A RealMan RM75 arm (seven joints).
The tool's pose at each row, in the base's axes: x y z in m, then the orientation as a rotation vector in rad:
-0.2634, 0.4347, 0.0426, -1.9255, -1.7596, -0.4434
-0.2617, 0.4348, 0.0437, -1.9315, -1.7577, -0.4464
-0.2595, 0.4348, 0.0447, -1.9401, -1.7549, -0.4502
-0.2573, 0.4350, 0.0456, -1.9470, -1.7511, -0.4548
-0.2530, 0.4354, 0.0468, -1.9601, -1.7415, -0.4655
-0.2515, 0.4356, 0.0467, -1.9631, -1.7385, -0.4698
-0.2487, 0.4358, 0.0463, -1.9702, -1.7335, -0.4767
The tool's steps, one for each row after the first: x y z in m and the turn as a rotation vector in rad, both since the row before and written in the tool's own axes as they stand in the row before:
0.0009, 0.0015, -0.0010, -0.0049, -0.0008, 0.0028
0.0008, 0.0020, -0.0010, -0.0067, -0.0013, 0.0041
0.0009, 0.0020, -0.0008, -0.0058, 0.0004, 0.0039
0.0015, 0.0041, -0.0011, -0.0116, 0.0028, 0.0085
0.0003, 0.0015, 0.0001, -0.0035, 0.0018, 0.0021
0.0003, 0.0028, 0.0003, -0.0070, 0.0018, 0.0042

